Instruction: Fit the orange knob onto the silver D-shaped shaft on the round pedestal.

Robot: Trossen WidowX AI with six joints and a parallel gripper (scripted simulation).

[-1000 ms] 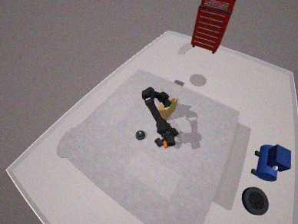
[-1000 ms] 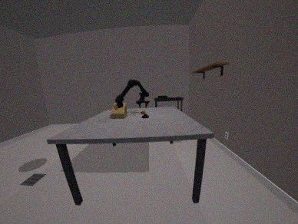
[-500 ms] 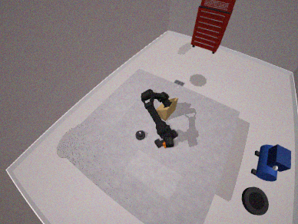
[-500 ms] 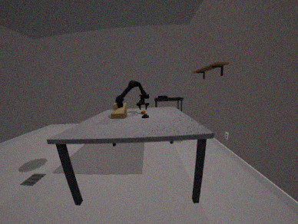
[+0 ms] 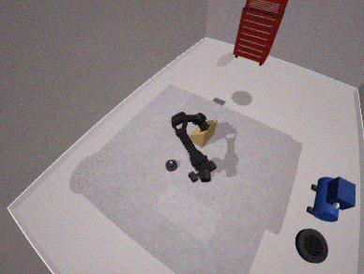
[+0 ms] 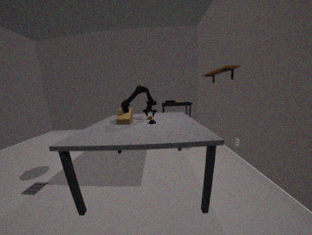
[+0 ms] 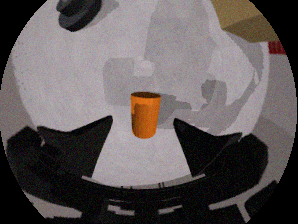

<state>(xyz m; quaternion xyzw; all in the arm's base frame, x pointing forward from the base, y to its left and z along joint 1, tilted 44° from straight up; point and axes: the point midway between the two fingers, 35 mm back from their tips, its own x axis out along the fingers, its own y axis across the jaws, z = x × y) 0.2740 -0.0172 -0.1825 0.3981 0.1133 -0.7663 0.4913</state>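
The orange knob is 1 cm to the right of my gripper tip, 1 cm below it and 1 cm behind it. The rest, counted from my gripper tip: dark round pedestal: 23 cm to the right, 1 cm ahead.
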